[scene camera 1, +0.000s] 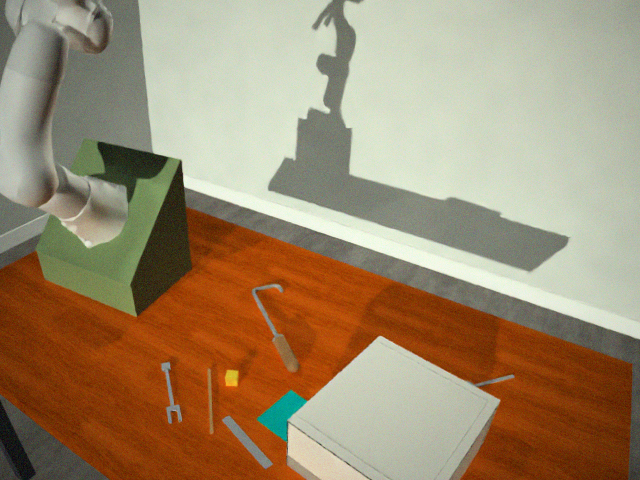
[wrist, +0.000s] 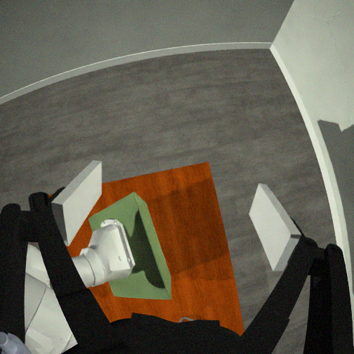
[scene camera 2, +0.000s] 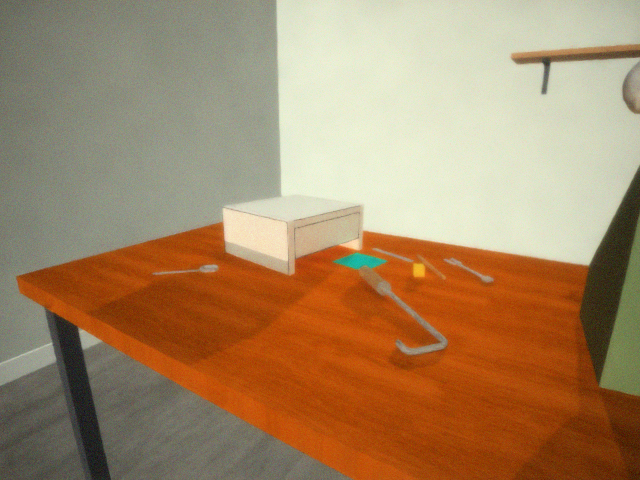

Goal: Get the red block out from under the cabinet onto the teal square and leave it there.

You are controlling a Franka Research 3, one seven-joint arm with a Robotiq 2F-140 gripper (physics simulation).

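Note:
The white cabinet (scene camera 1: 392, 413) (scene camera 2: 258, 232) stands on the table, with a low gap under its front. The teal square (scene camera 1: 281, 413) (scene camera 2: 360, 260) lies flat at the cabinet's front, partly hidden by it in scene camera 1. The red block does not show in any view. A hook tool with a wooden handle (scene camera 1: 285, 352) (scene camera 2: 374, 279) lies near the teal square, its bent metal end pointing away from the cabinet. My gripper (wrist: 178, 189) is open and empty, high above the table at the arm's base end; it does not show in the scene cameras.
A yellow cube (scene camera 1: 231, 378) (scene camera 2: 418, 269), a thin wooden stick (scene camera 1: 210, 400), a wrench-like tool (scene camera 1: 170, 392) and a flat grey strip (scene camera 1: 247, 442) lie before the cabinet. A ring-ended tool (scene camera 2: 186, 270) lies beside it. The green sloped base block (scene camera 1: 165, 248) (scene camera 2: 620, 310) (wrist: 162, 275) carries the arm.

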